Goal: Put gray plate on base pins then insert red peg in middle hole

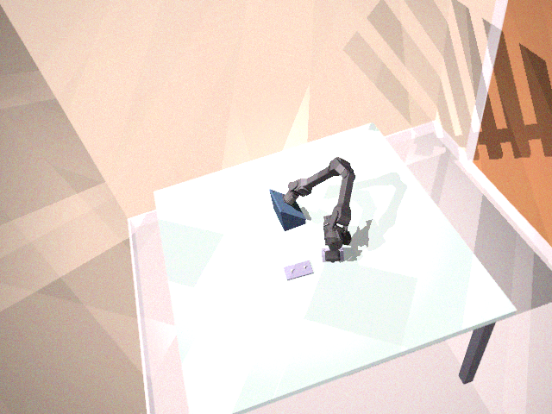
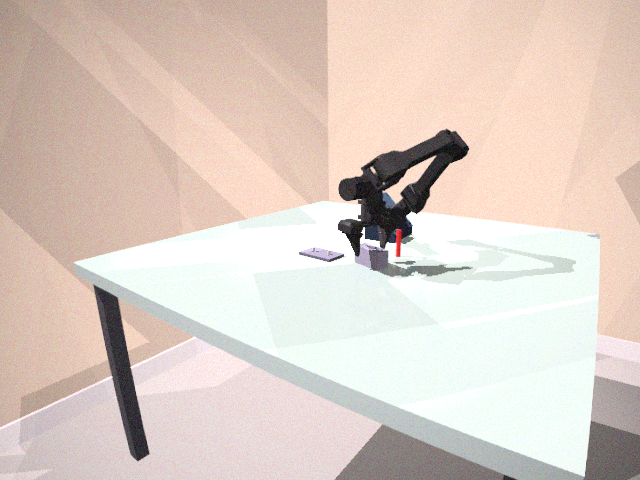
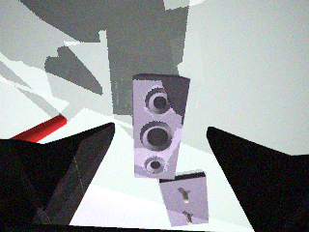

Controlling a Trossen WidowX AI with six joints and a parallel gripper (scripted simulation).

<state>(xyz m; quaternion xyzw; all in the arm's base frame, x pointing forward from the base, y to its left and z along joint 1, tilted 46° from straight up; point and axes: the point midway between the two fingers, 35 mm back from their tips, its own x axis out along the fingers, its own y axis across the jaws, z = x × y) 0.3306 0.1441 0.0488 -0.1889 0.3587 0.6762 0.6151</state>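
Right now my gripper tip is right at the gray plate. The rest, counted from my gripper tip: pin base 20 mm ahead, 160 mm to the right, 30 mm below; then red peg 120 mm behind, 10 mm to the left, 10 mm above.
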